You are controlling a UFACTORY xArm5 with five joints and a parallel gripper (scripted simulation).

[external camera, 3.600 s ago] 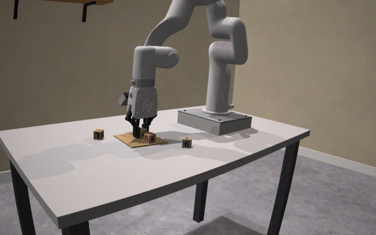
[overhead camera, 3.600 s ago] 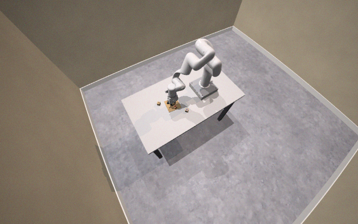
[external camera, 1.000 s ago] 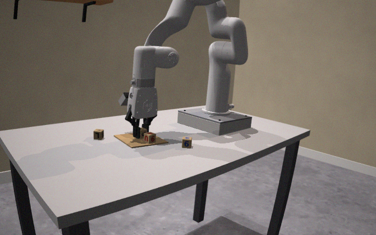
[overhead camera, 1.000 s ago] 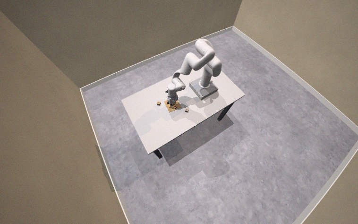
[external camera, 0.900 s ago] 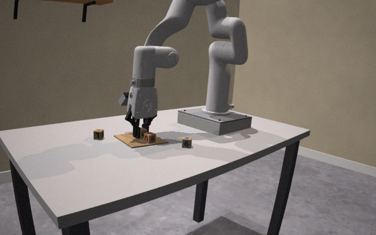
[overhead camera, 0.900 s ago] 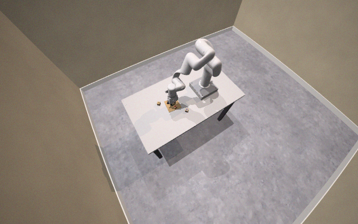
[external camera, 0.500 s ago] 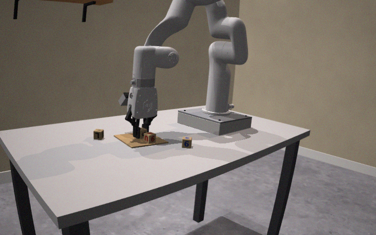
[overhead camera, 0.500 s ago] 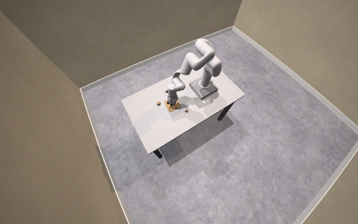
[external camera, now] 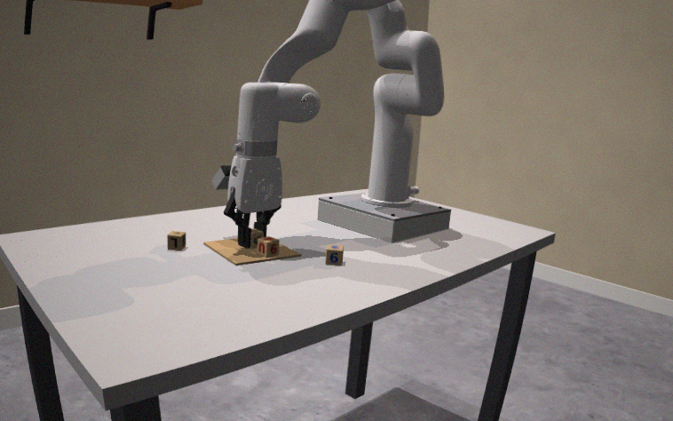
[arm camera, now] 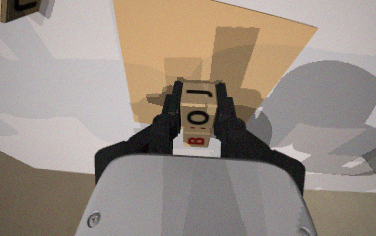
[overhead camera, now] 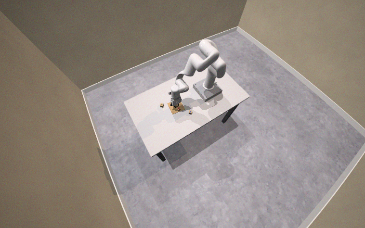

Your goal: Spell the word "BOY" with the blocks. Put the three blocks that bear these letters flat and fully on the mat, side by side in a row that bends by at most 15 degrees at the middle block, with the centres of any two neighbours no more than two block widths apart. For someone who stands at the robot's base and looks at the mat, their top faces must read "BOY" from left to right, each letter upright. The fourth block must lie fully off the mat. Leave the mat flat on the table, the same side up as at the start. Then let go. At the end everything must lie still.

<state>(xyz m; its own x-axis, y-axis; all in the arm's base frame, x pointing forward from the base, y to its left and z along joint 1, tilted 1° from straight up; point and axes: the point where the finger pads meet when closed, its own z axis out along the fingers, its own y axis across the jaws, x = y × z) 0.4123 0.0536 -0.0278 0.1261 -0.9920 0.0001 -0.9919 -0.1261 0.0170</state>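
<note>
The wooden block lies 10 mm below my hand. The rest, counted from my hand: tan mat 30 mm below.
</note>
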